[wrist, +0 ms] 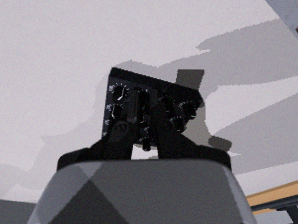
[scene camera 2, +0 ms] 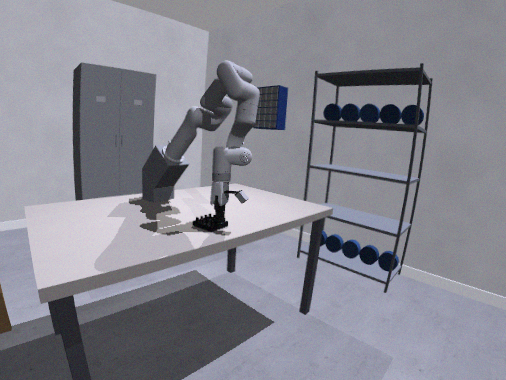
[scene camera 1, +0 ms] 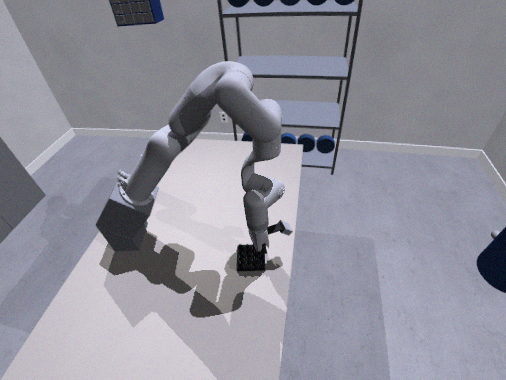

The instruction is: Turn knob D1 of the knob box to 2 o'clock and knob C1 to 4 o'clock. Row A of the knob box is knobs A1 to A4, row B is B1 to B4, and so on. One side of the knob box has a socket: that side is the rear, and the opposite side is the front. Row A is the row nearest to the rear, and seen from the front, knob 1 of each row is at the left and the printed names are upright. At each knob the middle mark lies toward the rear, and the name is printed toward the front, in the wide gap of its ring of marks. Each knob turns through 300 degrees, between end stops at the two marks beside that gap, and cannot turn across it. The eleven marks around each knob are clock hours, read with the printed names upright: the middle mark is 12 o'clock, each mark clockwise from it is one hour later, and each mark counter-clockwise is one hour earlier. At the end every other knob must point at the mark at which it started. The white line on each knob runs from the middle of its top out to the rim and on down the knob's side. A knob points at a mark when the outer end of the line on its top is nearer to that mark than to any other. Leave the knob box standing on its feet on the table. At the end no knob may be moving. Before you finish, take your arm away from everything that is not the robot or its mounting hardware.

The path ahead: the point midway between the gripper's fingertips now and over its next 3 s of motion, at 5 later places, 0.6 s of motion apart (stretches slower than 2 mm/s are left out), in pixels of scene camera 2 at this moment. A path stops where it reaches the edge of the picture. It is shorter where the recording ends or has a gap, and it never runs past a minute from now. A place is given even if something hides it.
My gripper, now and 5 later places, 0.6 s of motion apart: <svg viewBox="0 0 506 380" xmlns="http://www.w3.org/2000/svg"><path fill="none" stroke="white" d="M219 221L220 217L220 212L221 211L222 210L223 208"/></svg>
